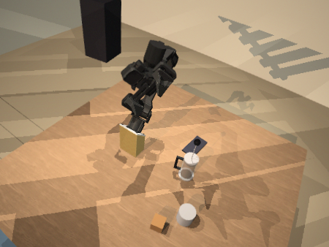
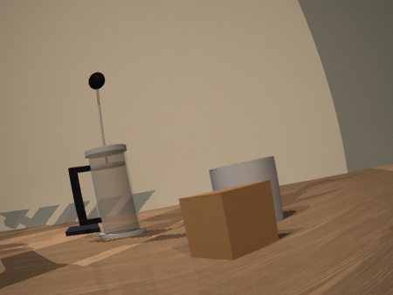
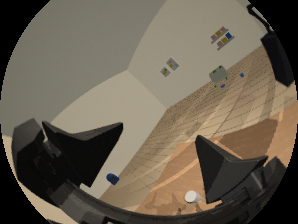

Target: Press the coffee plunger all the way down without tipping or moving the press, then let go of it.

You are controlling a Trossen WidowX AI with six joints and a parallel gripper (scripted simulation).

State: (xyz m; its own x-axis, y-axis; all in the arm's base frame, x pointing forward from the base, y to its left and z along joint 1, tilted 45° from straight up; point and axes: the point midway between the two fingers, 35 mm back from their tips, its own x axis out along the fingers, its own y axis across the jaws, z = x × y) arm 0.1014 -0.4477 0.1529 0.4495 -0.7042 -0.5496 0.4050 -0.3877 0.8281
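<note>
My gripper tip is now 42 cm above the glass coffee press, 23 cm to the right of it and 12 cm short of it. Also, from my gripper tip: grey cylinder cup 51 cm below, 21 cm ahead, 2 cm to the left.
</note>
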